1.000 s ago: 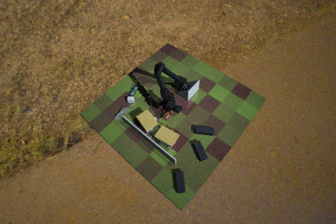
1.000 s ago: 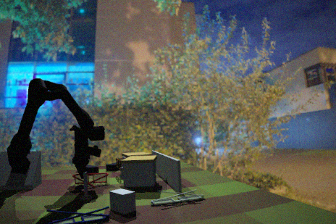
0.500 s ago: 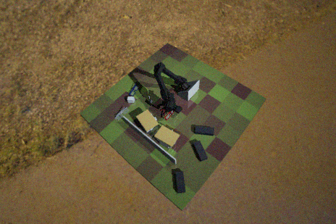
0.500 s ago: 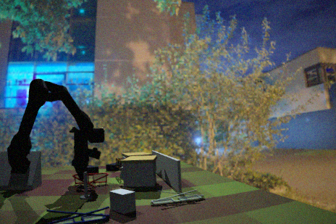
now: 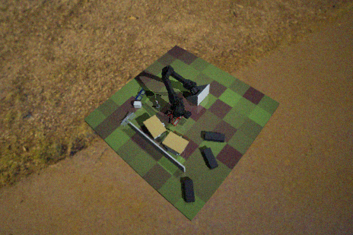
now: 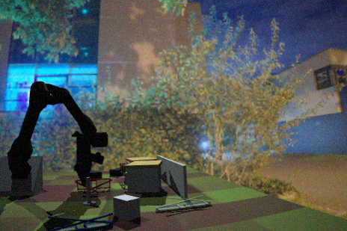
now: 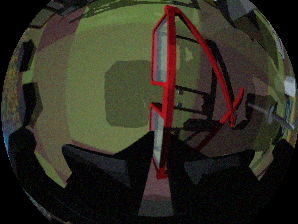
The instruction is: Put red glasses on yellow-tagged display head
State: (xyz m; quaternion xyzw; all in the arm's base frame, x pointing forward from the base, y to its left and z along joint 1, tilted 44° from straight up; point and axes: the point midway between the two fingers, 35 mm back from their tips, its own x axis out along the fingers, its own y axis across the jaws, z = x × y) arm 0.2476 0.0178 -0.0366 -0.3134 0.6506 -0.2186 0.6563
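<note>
My gripper tip is now 6 cm short of the short post, 23 cm to the left of it and 1 cm below it. From my gripper tip the other things lie so: cube (18 cm ahead, 38 cm to the right, 1 cm above); then long panel (36 cm ahead, 6 cm to the left, 4 cm above).
</note>
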